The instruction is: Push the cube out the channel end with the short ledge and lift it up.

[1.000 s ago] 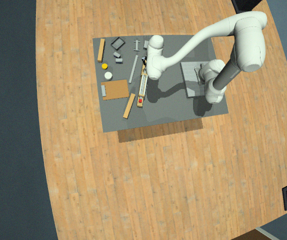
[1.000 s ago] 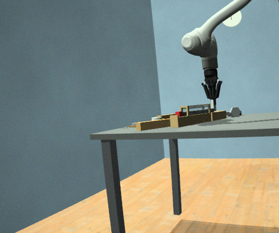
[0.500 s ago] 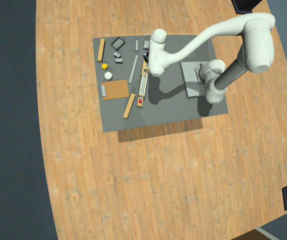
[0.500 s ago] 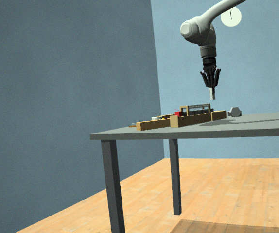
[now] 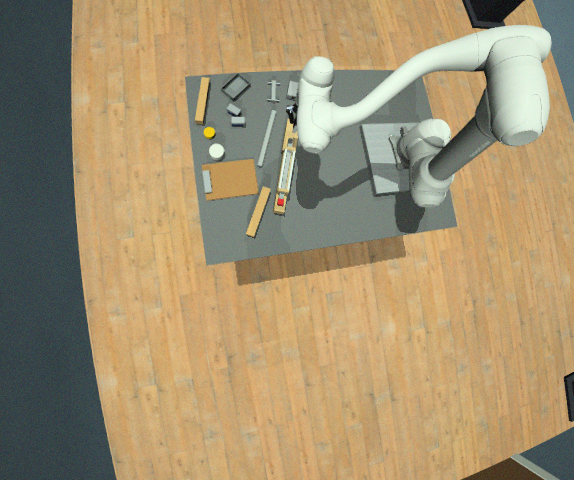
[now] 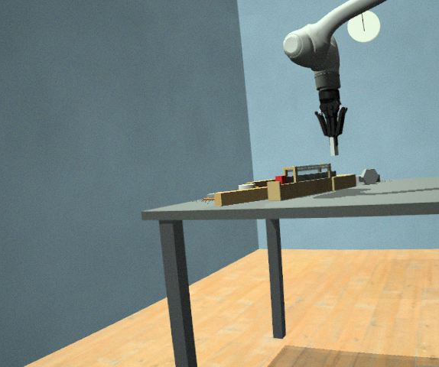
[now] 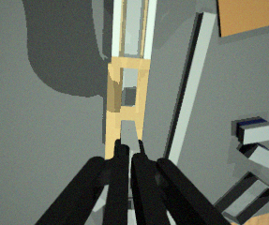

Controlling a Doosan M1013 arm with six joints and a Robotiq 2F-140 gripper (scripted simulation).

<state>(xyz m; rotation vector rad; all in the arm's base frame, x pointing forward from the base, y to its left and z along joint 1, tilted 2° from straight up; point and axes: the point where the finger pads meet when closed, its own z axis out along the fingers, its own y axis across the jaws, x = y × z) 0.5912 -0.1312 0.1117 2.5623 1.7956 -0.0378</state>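
Now: the red cube 30 cm to the left of my hand, 11 cm ahead of it and 9 cm below it. The rest, counted from my hand: grey tray: 31 cm to the right, 21 cm ahead, 14 cm below; then white disc: 34 cm ahead, 13 cm below, 1 cm to the left; then long grey bar: 14 cm below, 11 cm ahead, 3 cm to the right.
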